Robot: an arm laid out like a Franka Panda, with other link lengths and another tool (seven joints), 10 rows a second.
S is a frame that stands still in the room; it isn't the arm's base.
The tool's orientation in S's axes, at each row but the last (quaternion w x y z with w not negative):
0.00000 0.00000 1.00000 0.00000
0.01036 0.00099 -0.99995 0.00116
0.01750 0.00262 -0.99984 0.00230
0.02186 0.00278 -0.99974 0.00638
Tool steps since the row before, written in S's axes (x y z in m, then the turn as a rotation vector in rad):
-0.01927 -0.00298 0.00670 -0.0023 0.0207 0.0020
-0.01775 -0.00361 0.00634 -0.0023 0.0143 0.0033
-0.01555 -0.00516 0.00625 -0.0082 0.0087 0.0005
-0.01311 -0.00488 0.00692 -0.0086 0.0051 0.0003
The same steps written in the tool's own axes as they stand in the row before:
0.01927 -0.00298 -0.00670 0.0023 0.0207 -0.0020
0.01788 -0.00359 -0.00596 0.0023 0.0143 -0.0033
0.01579 -0.00511 -0.00568 0.0082 0.0087 -0.0003
0.01343 -0.00489 -0.00628 0.0086 0.0051 0.0000

